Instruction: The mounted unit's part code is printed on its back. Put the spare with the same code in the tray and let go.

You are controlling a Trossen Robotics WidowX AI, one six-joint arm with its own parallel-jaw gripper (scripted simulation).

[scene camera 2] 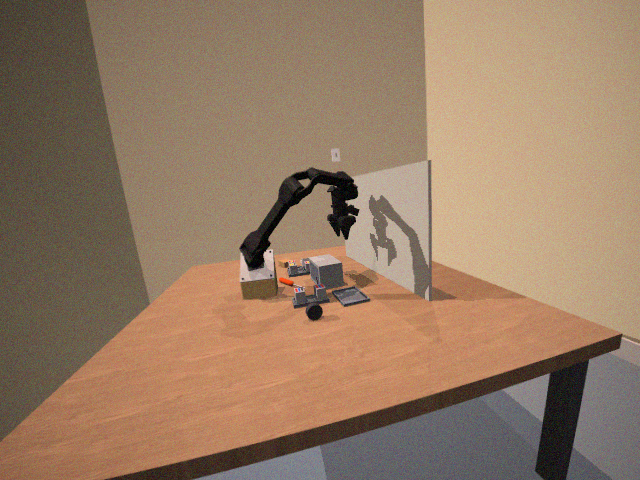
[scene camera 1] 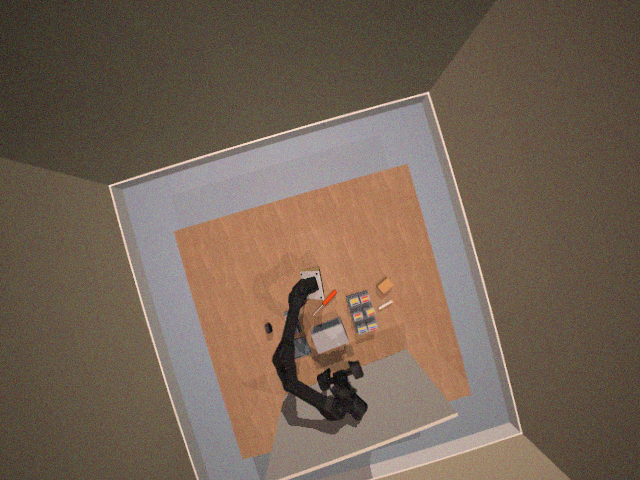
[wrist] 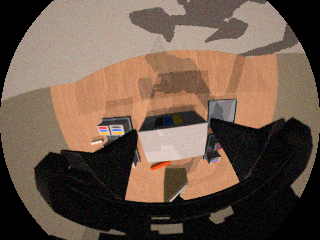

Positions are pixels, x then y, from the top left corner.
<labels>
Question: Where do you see a grey mounted unit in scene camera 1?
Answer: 332, 334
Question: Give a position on a grey panel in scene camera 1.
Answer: At 402, 400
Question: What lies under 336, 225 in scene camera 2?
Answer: My gripper.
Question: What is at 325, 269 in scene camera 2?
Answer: A grey mounted unit.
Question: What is my gripper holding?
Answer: Nothing.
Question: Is my gripper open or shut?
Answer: Open.
</labels>
